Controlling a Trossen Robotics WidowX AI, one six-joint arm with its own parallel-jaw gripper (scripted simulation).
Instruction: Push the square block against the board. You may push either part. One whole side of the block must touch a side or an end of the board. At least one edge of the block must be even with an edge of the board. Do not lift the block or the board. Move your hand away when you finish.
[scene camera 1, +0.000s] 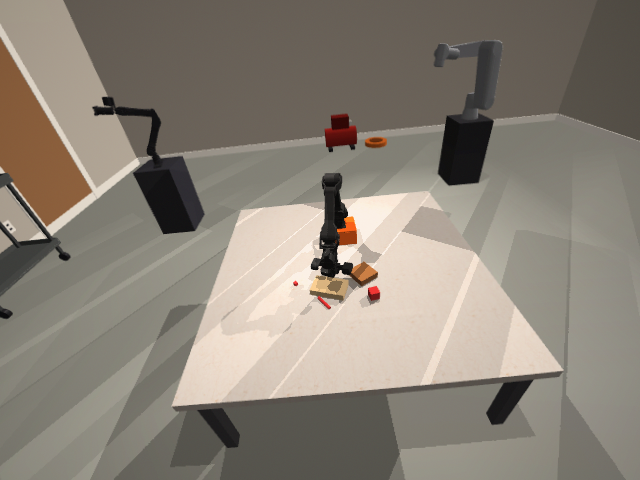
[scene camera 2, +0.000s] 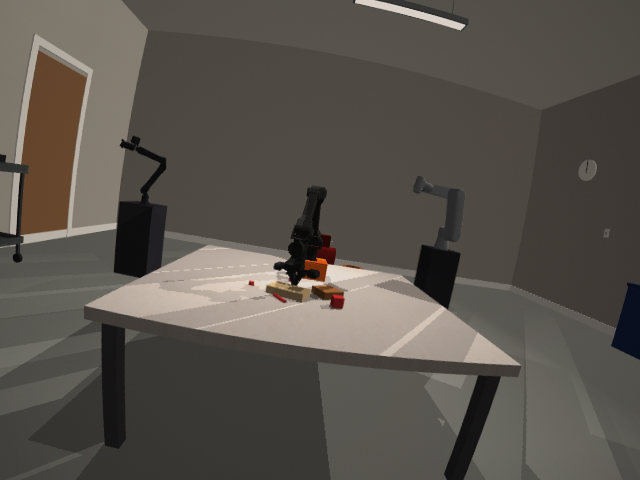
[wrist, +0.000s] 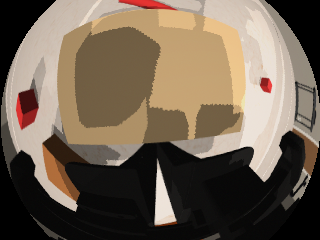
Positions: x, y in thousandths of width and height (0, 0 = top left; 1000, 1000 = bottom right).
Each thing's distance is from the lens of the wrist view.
my gripper (wrist: 486, 585): 10 cm
tan board (wrist: 386, 331): 7 cm
brown square block (wrist: 177, 640): 15 cm
The marked spots on the tan board and the brown square block are 12 cm apart.
